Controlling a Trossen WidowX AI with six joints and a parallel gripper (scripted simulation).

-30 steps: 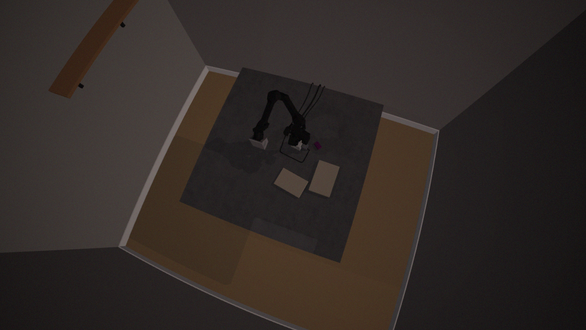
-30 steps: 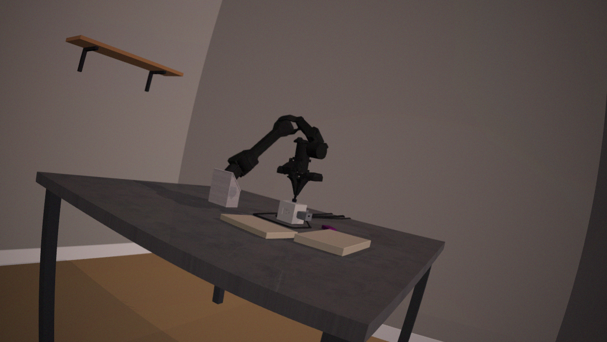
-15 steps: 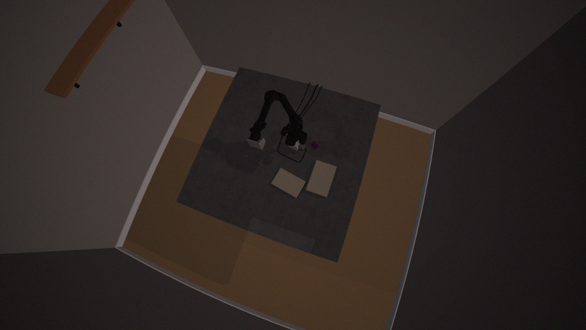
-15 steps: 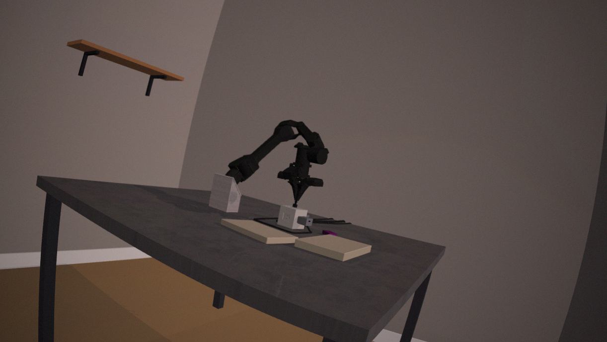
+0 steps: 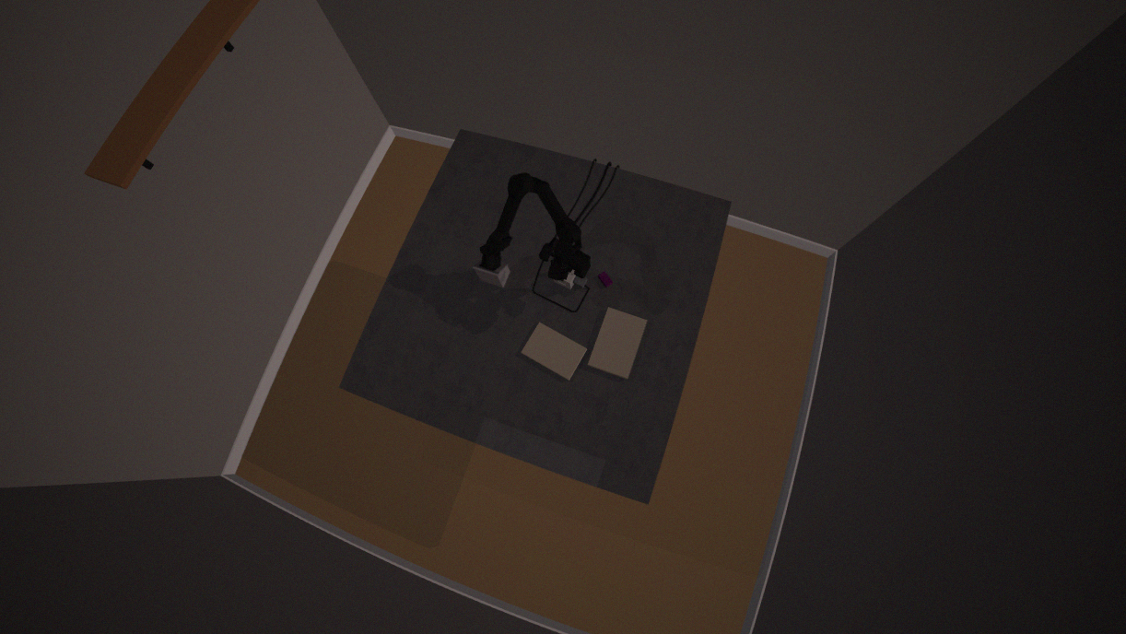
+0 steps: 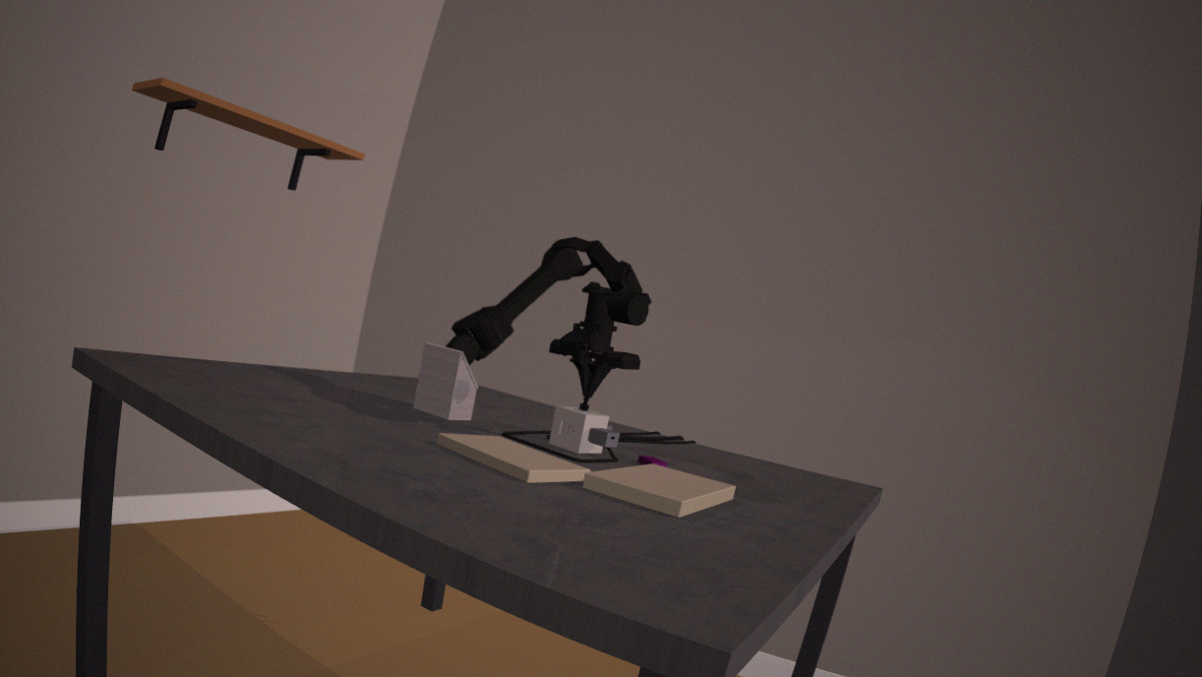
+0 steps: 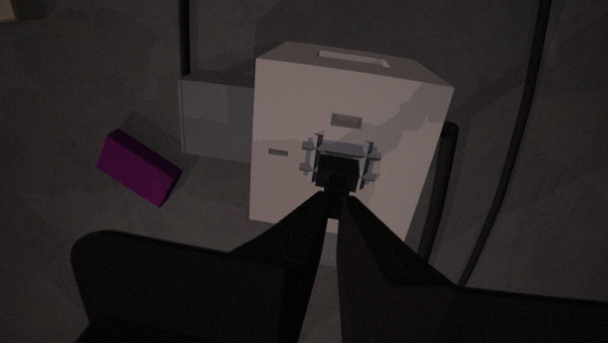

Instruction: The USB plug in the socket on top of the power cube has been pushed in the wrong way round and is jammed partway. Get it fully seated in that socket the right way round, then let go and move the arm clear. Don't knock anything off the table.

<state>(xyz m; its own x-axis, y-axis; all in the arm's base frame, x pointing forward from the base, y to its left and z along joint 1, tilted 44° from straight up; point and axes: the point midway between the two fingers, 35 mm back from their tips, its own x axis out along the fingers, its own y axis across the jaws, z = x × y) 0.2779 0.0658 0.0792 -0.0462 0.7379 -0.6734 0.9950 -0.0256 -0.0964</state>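
The usb plug is 10 mm below my gripper tip. From my gripper tip the other things lie so: small purple block: 150 mm ahead, 100 mm below, 50 mm to the left.
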